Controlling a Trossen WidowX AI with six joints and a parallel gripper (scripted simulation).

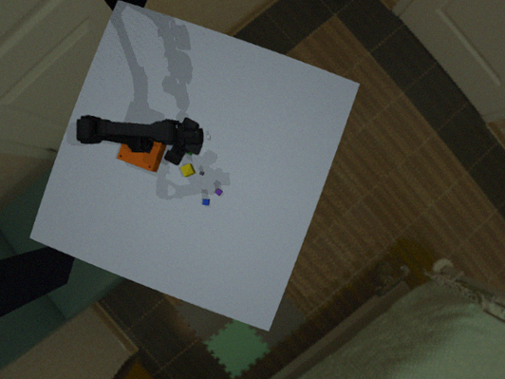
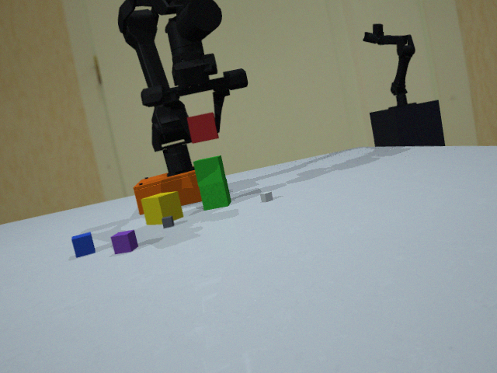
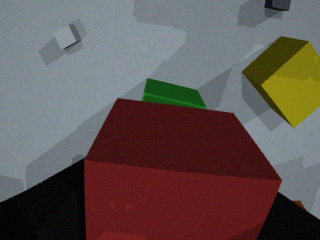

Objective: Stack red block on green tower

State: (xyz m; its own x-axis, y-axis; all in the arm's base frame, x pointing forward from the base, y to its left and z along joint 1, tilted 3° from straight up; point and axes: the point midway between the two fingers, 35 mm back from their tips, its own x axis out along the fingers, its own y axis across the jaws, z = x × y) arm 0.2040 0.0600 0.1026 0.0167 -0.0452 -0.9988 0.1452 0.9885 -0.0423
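The yellow cube is 110 mm below my gripper tip, 100 mm to the right of it and 10 mm ahead of it. Also, from my gripper tip: purple cube: 180 mm ahead, 150 mm to the right, 120 mm below; then red block: 10 mm above; then small grey cube: 130 mm below, 90 mm to the right, 70 mm ahead.
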